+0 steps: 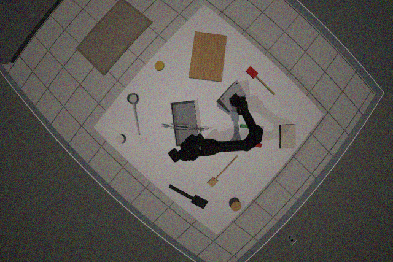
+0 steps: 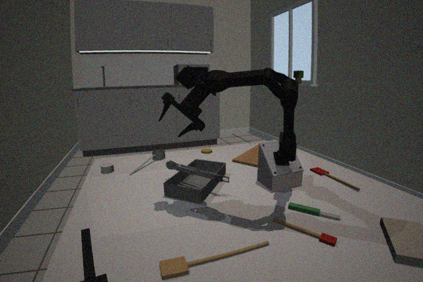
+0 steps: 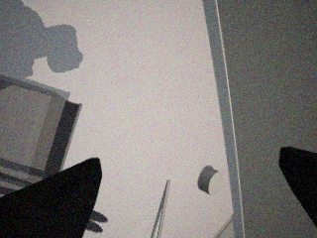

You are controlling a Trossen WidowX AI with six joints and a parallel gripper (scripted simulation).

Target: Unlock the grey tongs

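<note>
Now: the roasting tin 25 cm below my gripper tip, 12 cm behind it and 9 cm to the right of it. Also, from my gripper tip: black spatula 37 cm to the left, 27 cm below, 22 cm ahead; then wooden board 56 cm behind, 37 cm to the right, 27 cm below; then yellow disc 54 cm to the right, 27 cm below, 23 cm behind.
</note>
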